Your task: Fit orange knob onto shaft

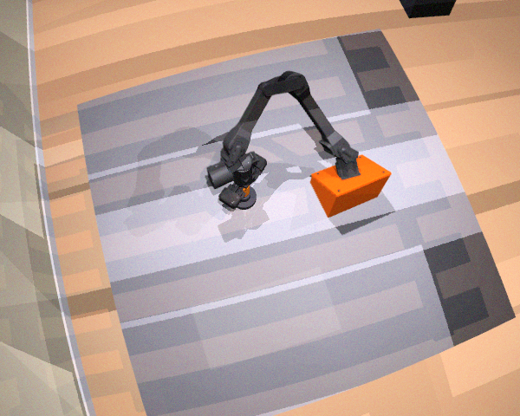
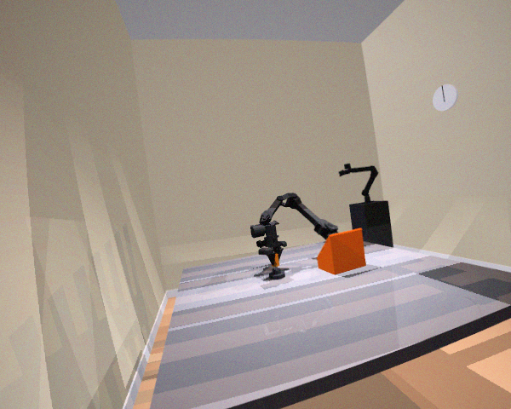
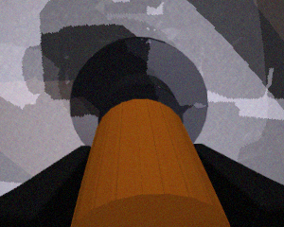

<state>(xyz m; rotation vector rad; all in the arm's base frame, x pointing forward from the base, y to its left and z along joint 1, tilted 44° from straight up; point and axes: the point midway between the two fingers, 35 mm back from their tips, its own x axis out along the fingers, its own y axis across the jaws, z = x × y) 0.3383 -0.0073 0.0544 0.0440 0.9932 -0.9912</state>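
The dark round pedestal is 4 cm below my gripper tip. Also, from my gripper tip: orange knob: 3 cm above.
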